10 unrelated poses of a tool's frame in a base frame.
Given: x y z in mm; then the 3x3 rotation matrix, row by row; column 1 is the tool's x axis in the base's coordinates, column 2 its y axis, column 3 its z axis. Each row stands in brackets.
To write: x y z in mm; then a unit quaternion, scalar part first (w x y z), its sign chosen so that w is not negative. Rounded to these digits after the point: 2 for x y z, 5 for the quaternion.
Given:
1: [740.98, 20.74, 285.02], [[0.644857, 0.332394, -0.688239], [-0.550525, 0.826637, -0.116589], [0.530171, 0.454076, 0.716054]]
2: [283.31, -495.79, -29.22], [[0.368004, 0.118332, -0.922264], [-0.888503, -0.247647, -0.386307], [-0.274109, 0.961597, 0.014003]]
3: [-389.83, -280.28, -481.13], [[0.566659, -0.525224, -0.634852], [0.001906, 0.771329, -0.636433], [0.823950, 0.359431, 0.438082]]
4: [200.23, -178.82, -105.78], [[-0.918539, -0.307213, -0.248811], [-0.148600, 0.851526, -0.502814], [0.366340, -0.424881, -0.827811]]
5: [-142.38, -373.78, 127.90], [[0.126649, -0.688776, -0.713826], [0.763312, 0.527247, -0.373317], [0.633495, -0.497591, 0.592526]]
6: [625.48, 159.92, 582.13], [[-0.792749, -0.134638, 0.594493], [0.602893, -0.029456, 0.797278], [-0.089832, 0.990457, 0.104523]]
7: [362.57, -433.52, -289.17], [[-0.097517, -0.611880, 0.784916], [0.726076, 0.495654, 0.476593], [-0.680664, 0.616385, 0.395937]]
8: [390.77, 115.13, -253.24], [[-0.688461, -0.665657, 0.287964], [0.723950, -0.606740, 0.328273], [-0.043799, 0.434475, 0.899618]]
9: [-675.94, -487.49, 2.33], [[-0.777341, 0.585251, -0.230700], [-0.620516, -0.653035, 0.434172], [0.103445, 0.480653, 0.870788]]
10: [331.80, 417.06, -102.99], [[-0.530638, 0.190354, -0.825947], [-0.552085, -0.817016, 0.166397], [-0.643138, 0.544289, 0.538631]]
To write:
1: 740.98, 20.74, 285.02, 0.89269, 0.15982, -0.34122, -0.24726
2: 283.31, -495.79, -29.22, 0.53253, 0.63278, -0.30428, -0.47266
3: -389.83, -280.28, -481.13, 0.83308, 0.29885, -0.43778, 0.15819
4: 200.23, -178.82, -105.78, 0.16215, 0.12015, -0.94840, 0.24454
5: -142.38, -373.78, 127.90, 0.74940, -0.04146, -0.44946, 0.48441
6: 625.48, 159.92, 582.13, 0.26567, 0.18179, 0.64397, 0.69403
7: 362.57, -433.52, -289.17, 0.66972, 0.05218, 0.54709, 0.49945
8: 390.77, 115.13, -253.24, 0.38872, 0.06830, 0.21337, 0.89370
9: -675.94, -487.49, 2.33, 0.33182, 0.03502, -0.25175, -0.90846
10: 331.80, 417.06, -102.99, 0.21850, 0.43236, -0.20916, -0.84945
